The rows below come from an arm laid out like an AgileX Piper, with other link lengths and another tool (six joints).
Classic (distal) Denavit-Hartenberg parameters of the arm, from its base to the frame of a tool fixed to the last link. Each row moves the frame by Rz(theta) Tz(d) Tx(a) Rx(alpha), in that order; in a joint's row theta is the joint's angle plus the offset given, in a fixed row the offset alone. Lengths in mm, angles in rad.
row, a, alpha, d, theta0
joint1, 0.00, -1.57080, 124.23, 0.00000
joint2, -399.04, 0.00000, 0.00, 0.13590
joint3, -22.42, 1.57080, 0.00, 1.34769
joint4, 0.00, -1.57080, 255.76, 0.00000
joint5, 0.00, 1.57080, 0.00, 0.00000
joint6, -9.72, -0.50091, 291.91, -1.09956
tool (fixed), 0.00, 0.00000, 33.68, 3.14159
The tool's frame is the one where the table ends.
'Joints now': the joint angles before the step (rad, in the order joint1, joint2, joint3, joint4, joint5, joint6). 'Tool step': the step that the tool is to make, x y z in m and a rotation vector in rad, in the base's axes. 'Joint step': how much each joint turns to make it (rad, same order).
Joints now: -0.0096 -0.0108 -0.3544 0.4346 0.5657 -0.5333
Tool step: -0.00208 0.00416 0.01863 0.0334 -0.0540 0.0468
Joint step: 0.0632 0.0000 0.0047 0.0214 -0.0660 0.0006
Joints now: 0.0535 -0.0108 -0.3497 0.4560 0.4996 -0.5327
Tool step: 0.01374 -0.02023 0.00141 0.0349 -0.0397 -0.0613
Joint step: 0.0116 0.0007 0.0627 -0.0631 -0.1287 0.0698
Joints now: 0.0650 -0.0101 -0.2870 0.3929 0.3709 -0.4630
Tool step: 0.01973 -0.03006 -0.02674 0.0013 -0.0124 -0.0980
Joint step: 0.0002 0.0013 0.1312 -0.1890 -0.1665 0.1648
